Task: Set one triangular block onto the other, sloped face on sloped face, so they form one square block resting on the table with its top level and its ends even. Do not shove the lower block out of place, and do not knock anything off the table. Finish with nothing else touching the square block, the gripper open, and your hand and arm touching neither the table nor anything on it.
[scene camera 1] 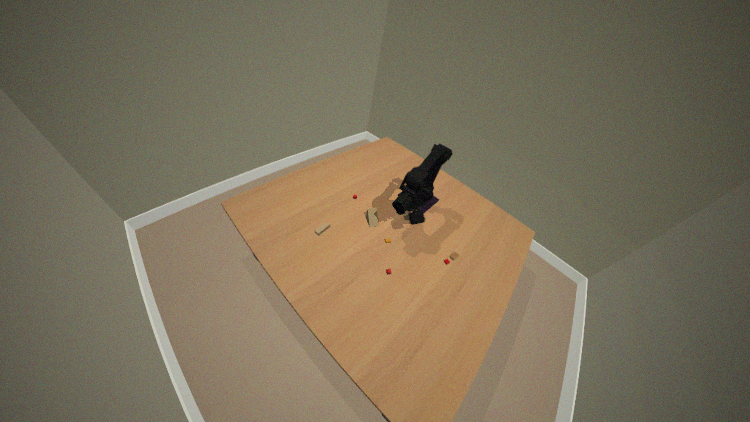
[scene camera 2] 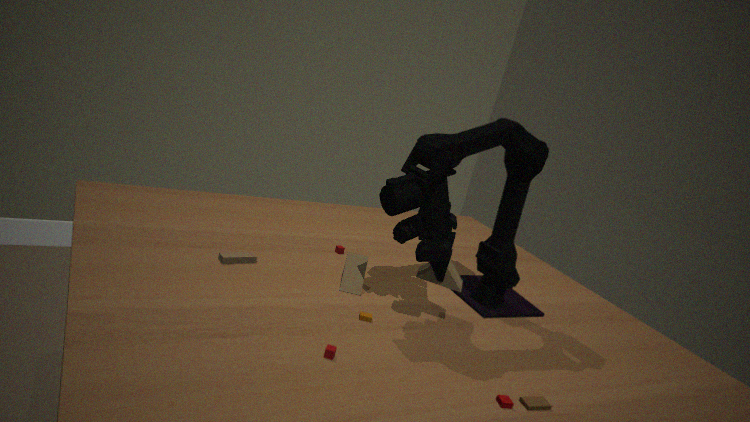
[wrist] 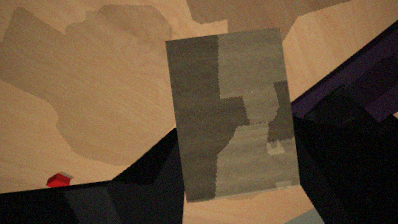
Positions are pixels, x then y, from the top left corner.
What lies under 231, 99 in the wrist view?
A grey triangular block.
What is my gripper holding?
A grey triangular block.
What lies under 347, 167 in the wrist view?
My gripper.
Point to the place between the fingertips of my gripper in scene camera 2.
At 441, 275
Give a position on a grey triangular block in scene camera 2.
352, 279
